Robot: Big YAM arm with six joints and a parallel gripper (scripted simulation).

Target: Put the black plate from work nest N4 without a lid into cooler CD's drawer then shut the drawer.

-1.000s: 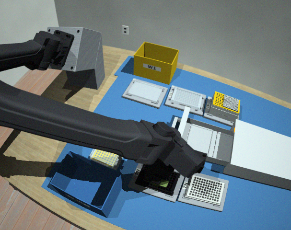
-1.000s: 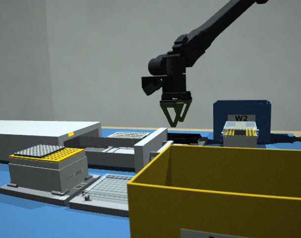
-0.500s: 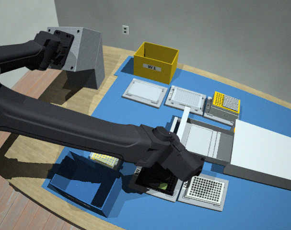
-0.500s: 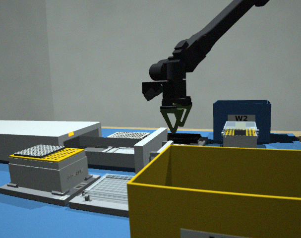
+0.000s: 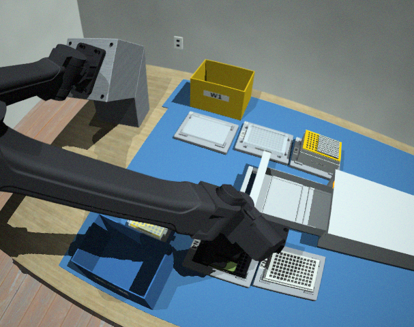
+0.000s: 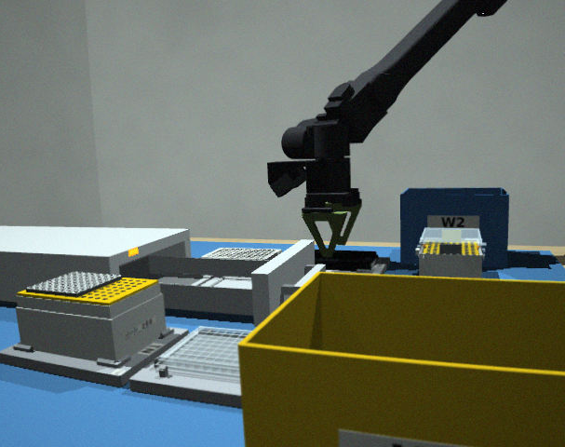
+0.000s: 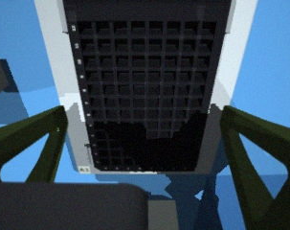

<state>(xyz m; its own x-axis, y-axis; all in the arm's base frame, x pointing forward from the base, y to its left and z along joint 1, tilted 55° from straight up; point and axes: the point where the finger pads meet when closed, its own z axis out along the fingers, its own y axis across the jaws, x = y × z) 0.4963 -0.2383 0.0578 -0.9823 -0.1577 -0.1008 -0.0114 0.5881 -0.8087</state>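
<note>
My gripper is now 2 cm above the black plate. From my hand the other things lie so: white plate: 17 cm ahead, 2 cm below, 1 cm to the left; then work nest N4: 4 cm below; then blue bin W2: 19 cm behind, 13 cm to the right.
</note>
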